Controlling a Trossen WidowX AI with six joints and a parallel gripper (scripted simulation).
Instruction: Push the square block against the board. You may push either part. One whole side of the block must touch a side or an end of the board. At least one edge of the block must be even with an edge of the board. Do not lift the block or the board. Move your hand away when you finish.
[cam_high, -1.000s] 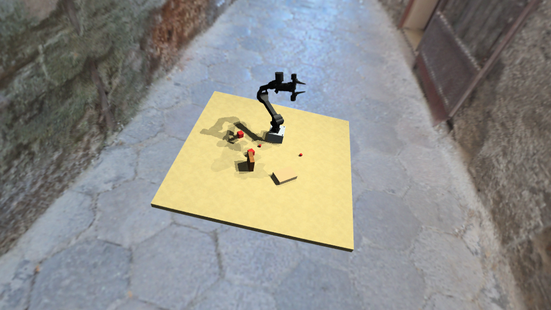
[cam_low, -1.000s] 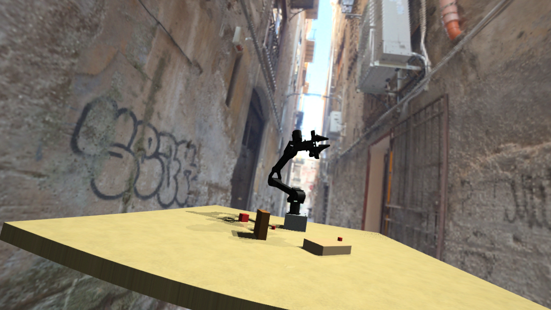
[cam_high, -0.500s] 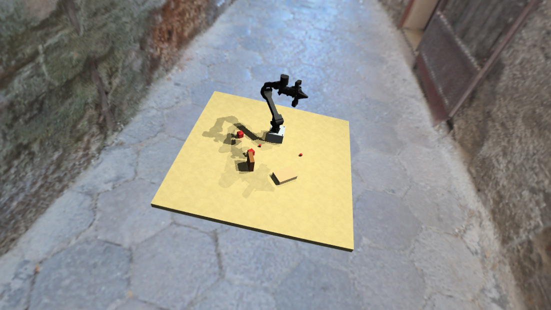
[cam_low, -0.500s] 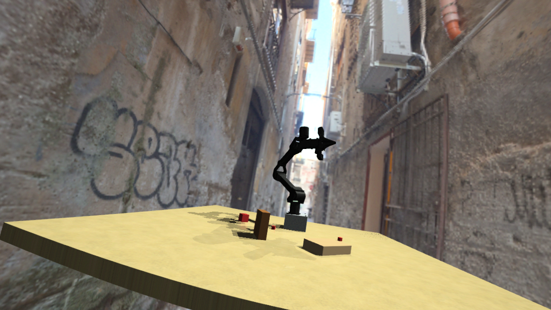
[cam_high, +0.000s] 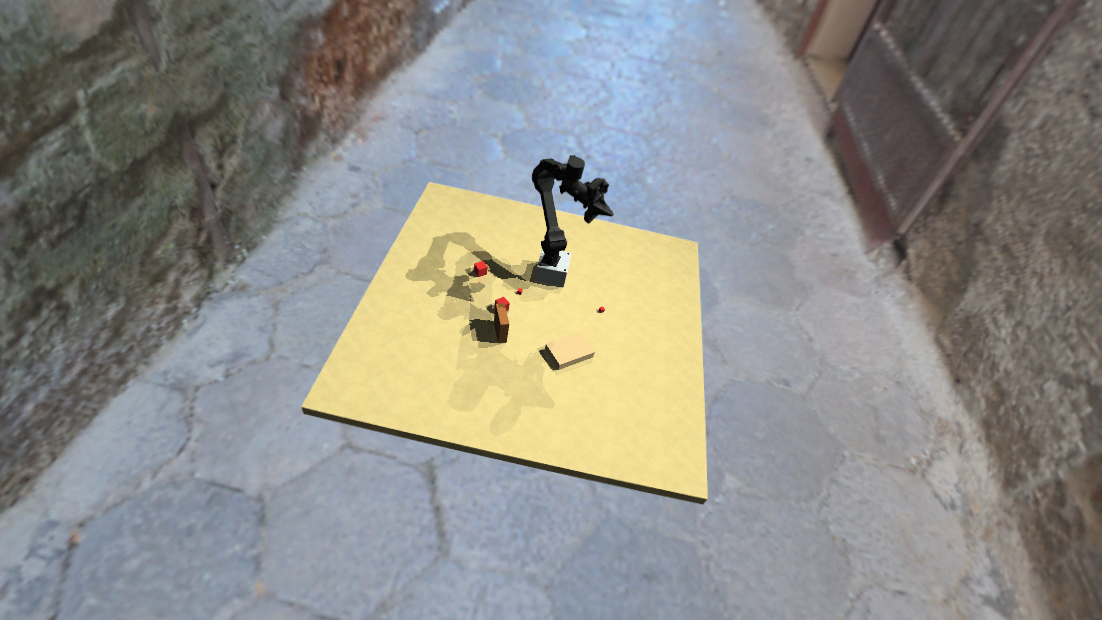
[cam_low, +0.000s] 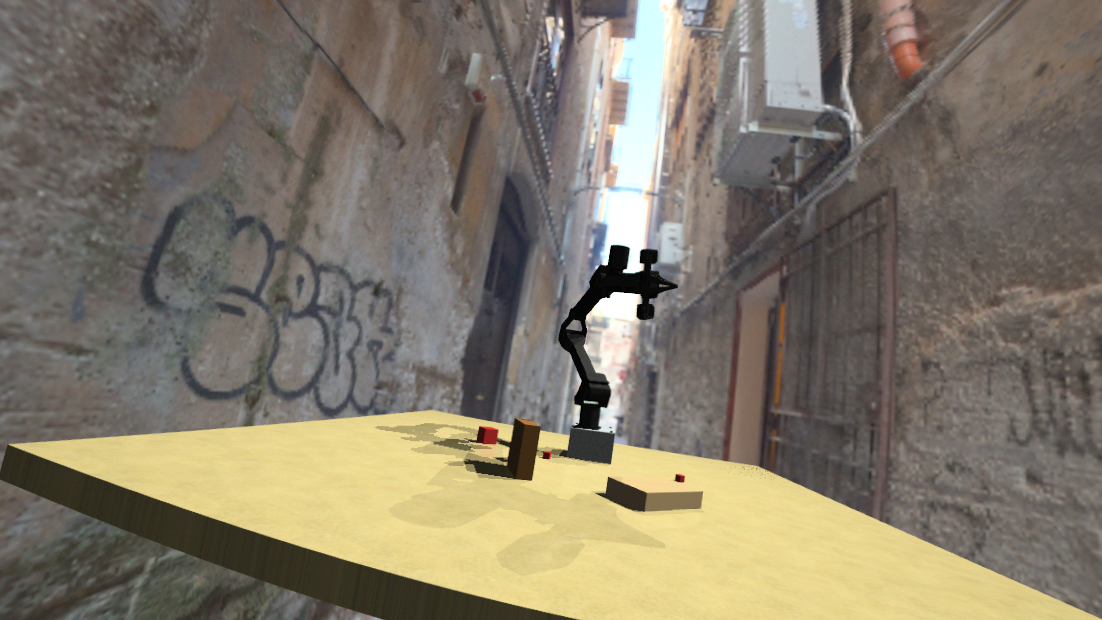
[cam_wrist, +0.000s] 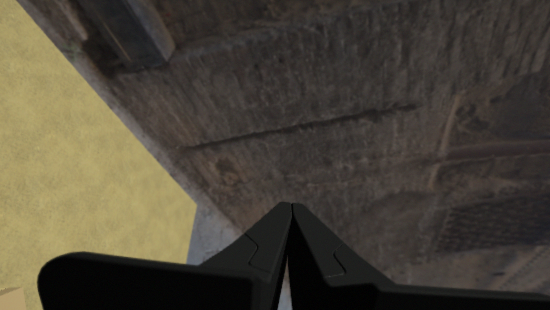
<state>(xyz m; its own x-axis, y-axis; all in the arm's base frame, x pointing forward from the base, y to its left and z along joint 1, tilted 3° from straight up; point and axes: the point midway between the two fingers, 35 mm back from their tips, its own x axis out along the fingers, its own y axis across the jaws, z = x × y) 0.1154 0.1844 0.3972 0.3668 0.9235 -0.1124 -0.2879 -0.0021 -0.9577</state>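
Now: the square block 430 mm below my gripper tip, 260 mm to the right of it and 240 mm ahead of it. From my gripper tip the other things lie so: pale tan board 460 mm below, 220 mm ahead.
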